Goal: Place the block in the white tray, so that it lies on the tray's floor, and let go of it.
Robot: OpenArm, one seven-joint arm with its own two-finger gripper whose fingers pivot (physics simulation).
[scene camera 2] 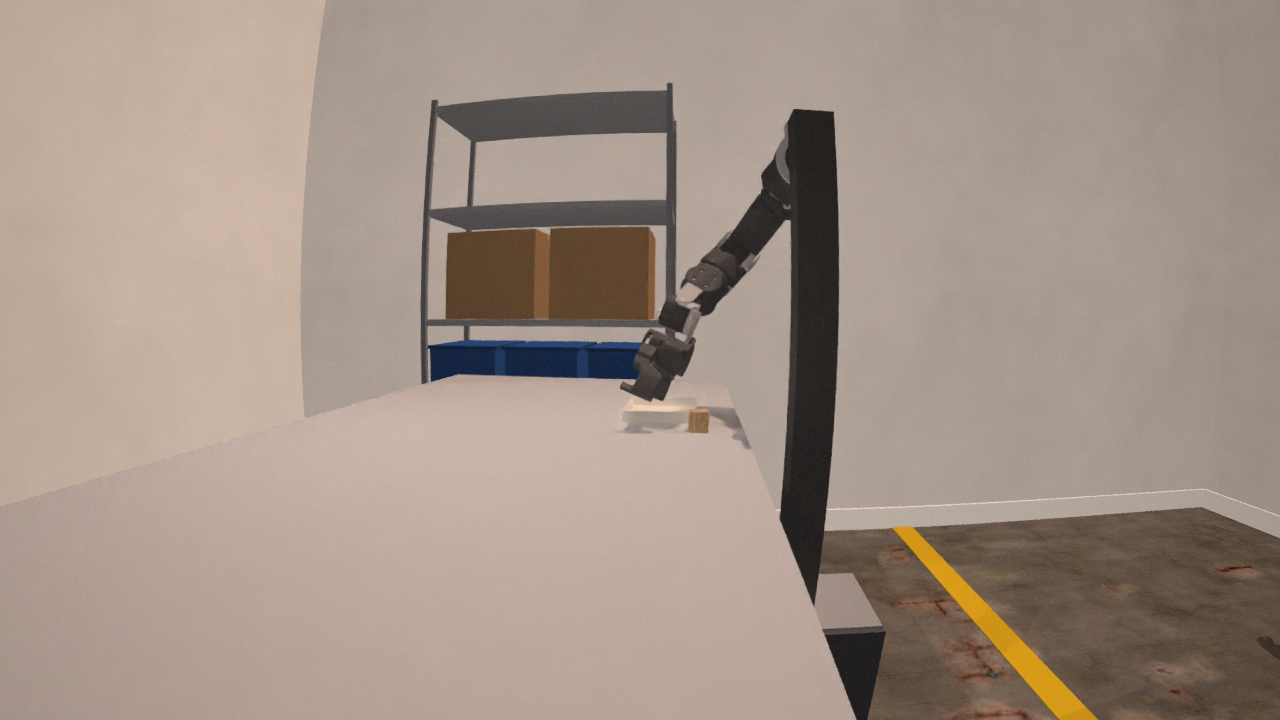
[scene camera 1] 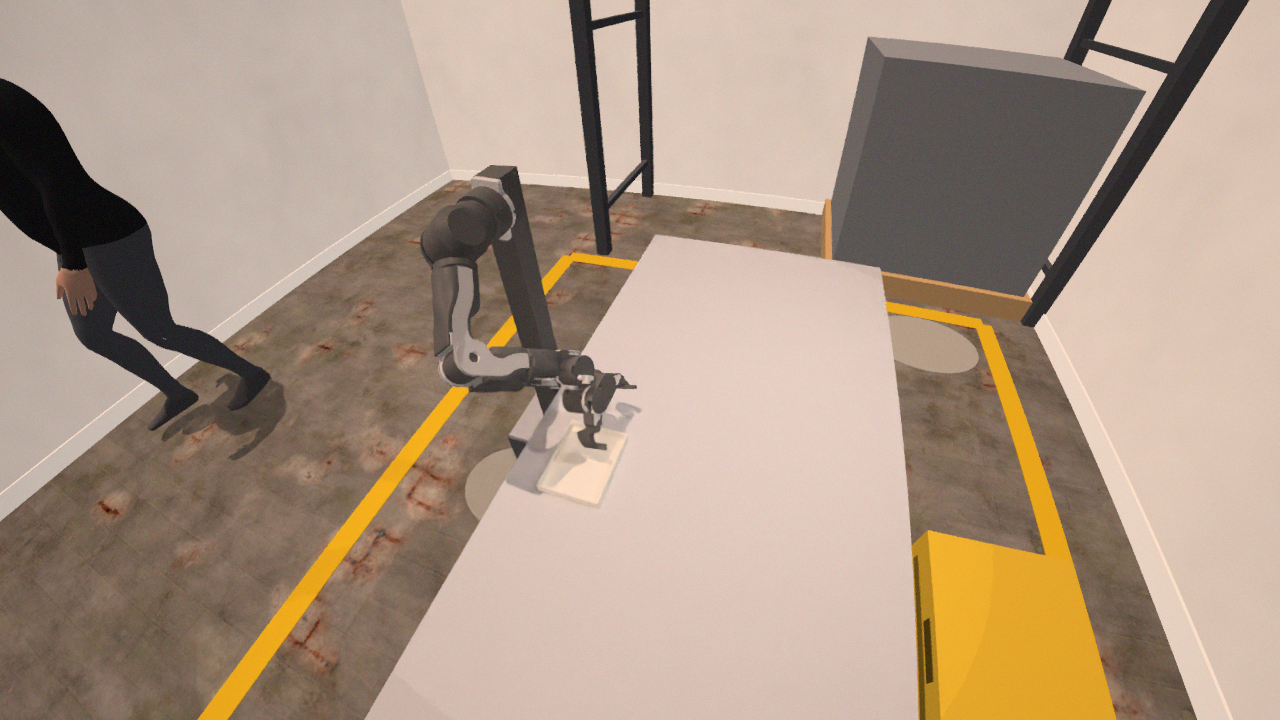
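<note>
The block (scene camera 2: 698,420), small and wooden brown, stands on the white table (scene camera 1: 760,501) (scene camera 2: 429,537) in scene camera 2, outside the tray, in front of its right end in that view. In scene camera 1 the block does not show; the gripper and wrist cover that area. The white tray (scene camera 1: 580,480) (scene camera 2: 653,416) is shallow and lies flat near the table's edge on the robot's side. My gripper (scene camera 1: 615,415) (scene camera 2: 637,391) is open and empty, its fingers wide apart in scene camera 1. It hangs low above the table, close to the tray, one finger overlapping the tray's far part in scene camera 1.
The arm's dark post (scene camera 1: 521,259) (scene camera 2: 810,313) stands beside the table edge. A person (scene camera 1: 125,259) is on the floor at the left in scene camera 1. A yellow cabinet (scene camera 1: 1011,617) and a large grey box (scene camera 1: 975,170) are beyond the table. A shelf rack (scene camera 2: 554,213) stands behind.
</note>
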